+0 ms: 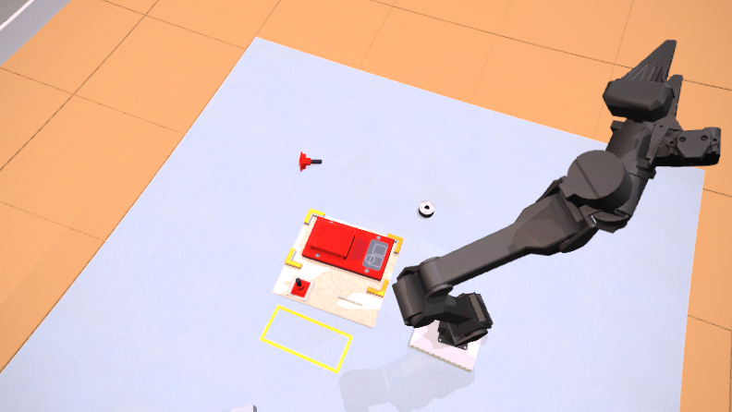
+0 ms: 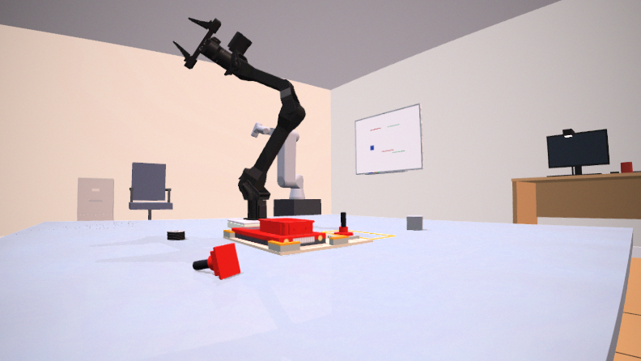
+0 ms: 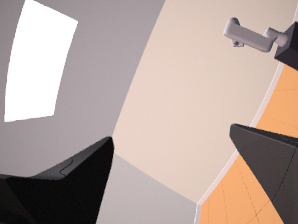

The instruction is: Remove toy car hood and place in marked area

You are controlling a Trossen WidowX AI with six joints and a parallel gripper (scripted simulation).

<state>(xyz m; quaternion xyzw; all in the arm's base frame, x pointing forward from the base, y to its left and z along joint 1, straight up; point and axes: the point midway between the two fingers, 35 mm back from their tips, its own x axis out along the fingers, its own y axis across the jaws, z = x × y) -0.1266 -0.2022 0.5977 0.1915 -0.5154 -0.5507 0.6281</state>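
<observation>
Right now my gripper tip is 63 cm above the pale base plate, 43 cm short of it and 14 cm to the right of it. Round my gripper tip: small wheel: 63 cm below, 26 cm ahead, 5 cm to the right.
</observation>
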